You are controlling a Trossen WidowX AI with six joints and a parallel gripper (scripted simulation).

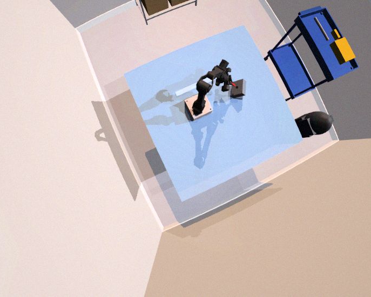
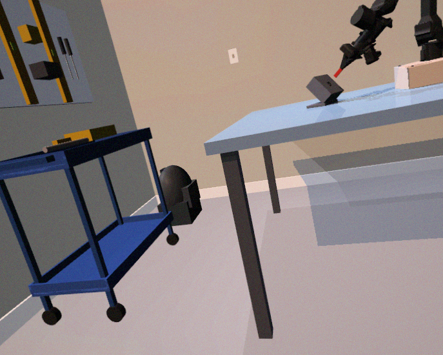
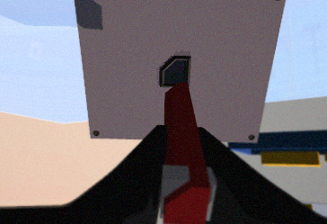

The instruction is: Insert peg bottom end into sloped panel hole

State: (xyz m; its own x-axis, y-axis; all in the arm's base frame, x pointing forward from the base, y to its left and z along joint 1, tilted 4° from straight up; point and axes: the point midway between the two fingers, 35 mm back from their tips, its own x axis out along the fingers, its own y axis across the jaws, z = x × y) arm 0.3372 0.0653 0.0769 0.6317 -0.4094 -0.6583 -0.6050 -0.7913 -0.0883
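My gripper tip is 70 mm short of the grey sloped panel, 50 mm to the left of it and 70 mm above it. The rest, counted from my gripper tip: red peg: 10 mm behind, 10 mm to the left, 10 mm above.
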